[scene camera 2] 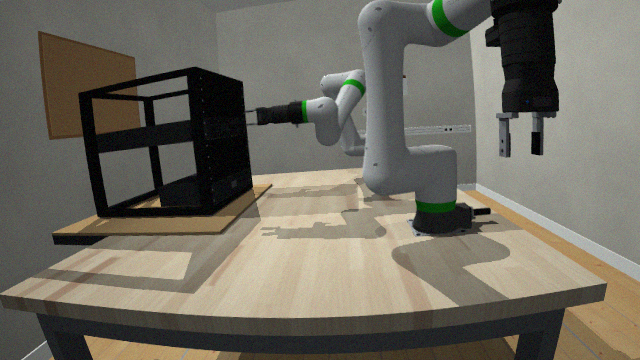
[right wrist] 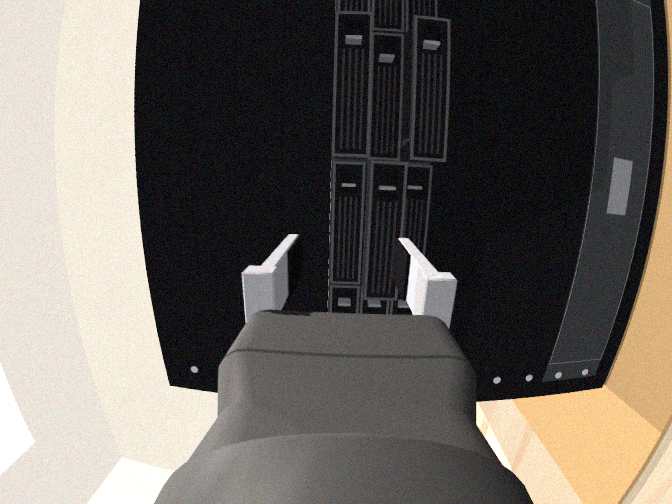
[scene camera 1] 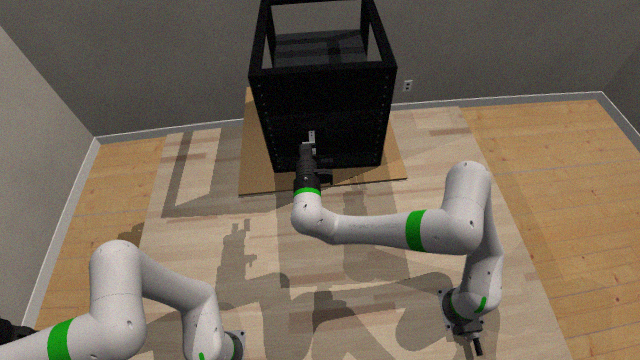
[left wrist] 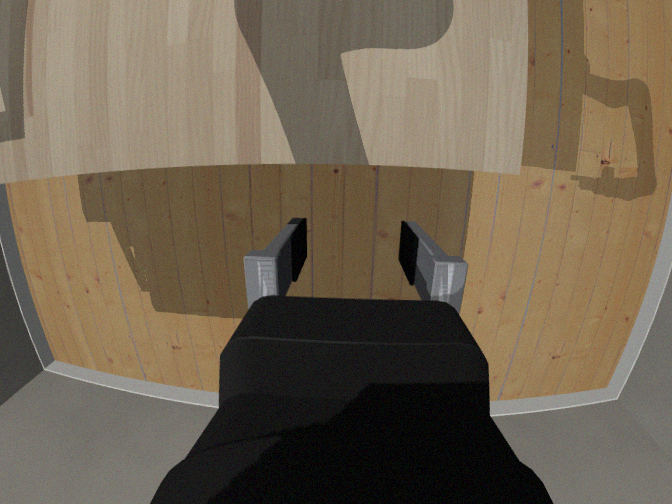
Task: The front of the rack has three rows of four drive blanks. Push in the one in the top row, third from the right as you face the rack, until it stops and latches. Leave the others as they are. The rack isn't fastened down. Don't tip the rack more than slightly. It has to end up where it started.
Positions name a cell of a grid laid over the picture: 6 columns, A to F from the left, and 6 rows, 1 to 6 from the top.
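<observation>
Black rack visible: scene camera 1 (D2), scene camera 2 (C3), right wrist view (E3); in the left wrist view, out of frame.
</observation>
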